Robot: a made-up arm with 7 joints.
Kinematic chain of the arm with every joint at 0, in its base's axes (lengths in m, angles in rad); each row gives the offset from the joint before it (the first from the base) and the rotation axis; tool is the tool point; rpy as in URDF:
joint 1: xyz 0 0 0.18 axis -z
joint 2: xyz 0 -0.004 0.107 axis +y
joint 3: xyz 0 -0.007 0.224 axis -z
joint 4: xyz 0 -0.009 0.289 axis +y
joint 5: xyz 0 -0.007 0.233 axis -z
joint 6: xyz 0 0 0.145 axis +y
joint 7: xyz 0 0 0.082 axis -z
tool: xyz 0 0 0 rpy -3.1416 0 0
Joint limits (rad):
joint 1: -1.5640..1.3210
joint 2: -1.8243..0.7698
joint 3: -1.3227..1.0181
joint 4: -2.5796..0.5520
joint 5: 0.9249..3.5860
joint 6: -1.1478..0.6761
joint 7: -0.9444..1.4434
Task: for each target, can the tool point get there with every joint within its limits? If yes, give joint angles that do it. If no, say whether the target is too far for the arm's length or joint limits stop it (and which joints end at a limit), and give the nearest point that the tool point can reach.
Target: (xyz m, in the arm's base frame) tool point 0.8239 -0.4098 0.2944
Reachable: no: joint limits stop it (at a limit: joint 1, joint 3) | nearest point 0.4559 -0.4581 0.2953 | short by 0.371 m
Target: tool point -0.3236 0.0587 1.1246
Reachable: yes | joints 0.7042 0.0037 -0.4713 -0.7930 1.7373 -0.1200 0.8222
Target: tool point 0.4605 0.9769 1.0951
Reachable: no: too far | nearest point 0.3200 0.6788 0.8946 | short by 0.386 m
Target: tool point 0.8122 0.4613 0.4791
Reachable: no: joint limits stop it (at a limit: joint 2, joint 4, joint 6) | nearest point 0.6740 0.3828 0.6840 | short by 0.259 m
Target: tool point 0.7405 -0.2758 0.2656
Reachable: no: joint limits stop it (at a limit: joint 1, joint 3) | nearest point 0.4371 -0.3737 0.2577 | short by 0.319 m
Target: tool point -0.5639 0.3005 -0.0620
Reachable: yes | joints 0.3294 -1.4827 0.1511 -1.3975 1.7443 -0.9766 0.5532
